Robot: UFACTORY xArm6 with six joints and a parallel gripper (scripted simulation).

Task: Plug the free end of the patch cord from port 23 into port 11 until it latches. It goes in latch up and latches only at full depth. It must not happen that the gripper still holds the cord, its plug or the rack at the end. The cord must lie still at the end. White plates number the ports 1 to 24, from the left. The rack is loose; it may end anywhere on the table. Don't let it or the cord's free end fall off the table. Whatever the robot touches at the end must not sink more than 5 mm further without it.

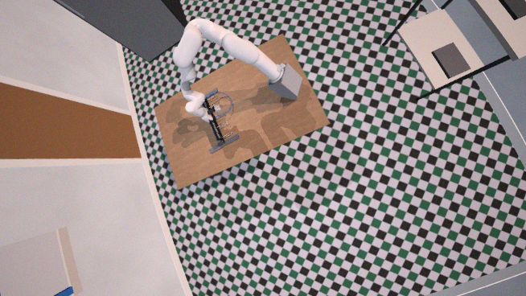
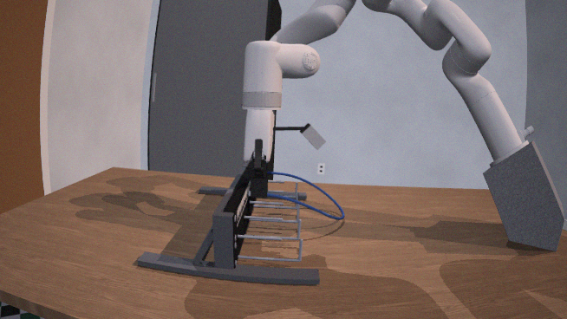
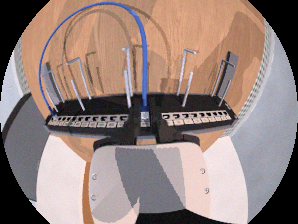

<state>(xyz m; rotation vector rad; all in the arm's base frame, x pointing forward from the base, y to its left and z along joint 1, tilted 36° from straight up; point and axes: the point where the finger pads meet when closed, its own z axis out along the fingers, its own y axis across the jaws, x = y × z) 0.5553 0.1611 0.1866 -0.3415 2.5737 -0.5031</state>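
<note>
My gripper is now 2 cm short of the plug and 2 cm above it.
</note>
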